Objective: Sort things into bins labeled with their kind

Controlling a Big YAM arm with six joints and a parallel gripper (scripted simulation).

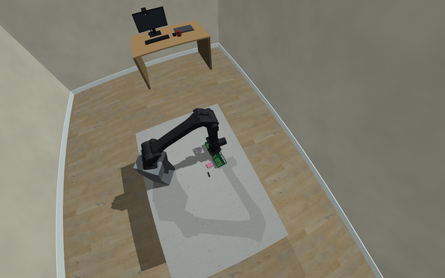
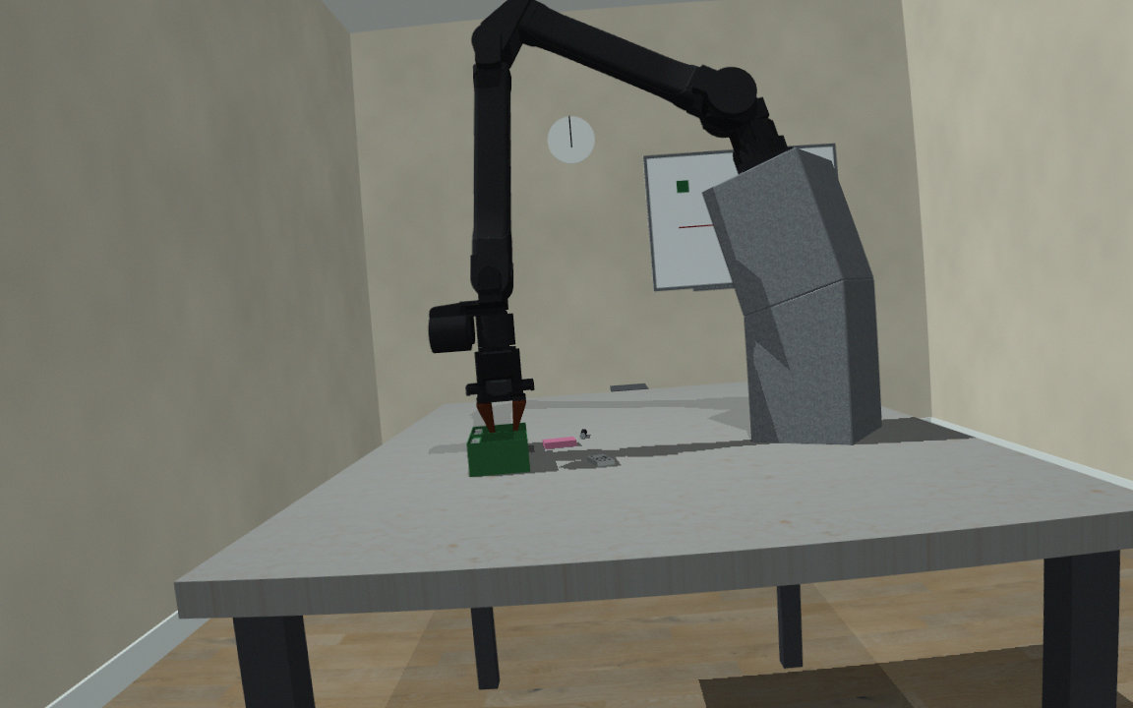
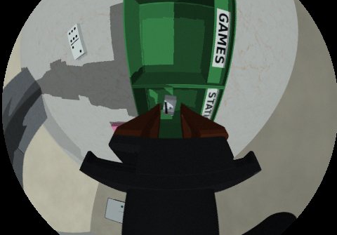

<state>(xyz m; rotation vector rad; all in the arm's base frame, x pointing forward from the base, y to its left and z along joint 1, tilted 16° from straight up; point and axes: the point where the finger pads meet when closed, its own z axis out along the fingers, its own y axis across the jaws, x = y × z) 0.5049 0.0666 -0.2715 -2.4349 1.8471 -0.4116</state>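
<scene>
The grey-white piece lies 1 cm below my hand. Round my hand: pink eraser 9 cm to the right, 7 cm behind, 2 cm below; brass nut 8 cm to the right, 2 cm ahead, 1 cm below; white domino 16 cm behind, 7 cm to the left, 2 cm below.
</scene>
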